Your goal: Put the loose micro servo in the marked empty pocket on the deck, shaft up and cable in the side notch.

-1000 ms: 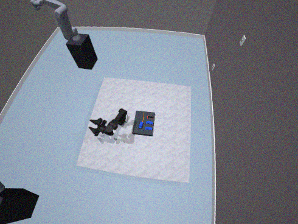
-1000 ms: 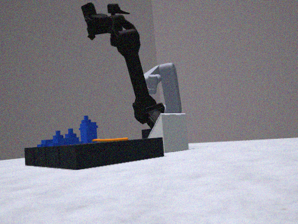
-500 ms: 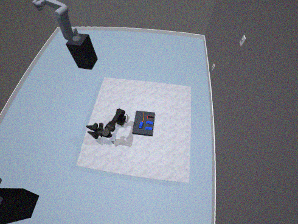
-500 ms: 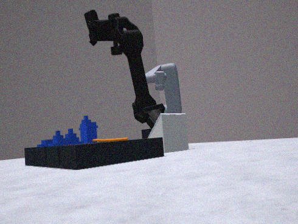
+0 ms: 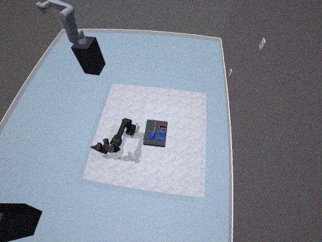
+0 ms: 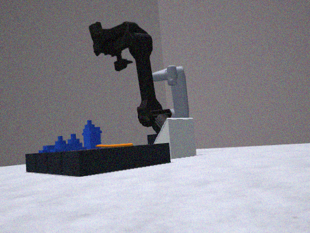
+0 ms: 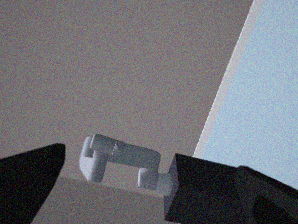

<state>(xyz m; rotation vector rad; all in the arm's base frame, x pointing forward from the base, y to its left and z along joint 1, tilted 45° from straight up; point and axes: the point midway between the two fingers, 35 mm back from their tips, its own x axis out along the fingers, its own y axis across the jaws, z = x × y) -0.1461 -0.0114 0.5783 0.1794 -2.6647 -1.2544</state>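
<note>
Right now my gripper tip is 46 cm above the robot deck, 43 cm to the right of it and 38 cm short of it.
</note>
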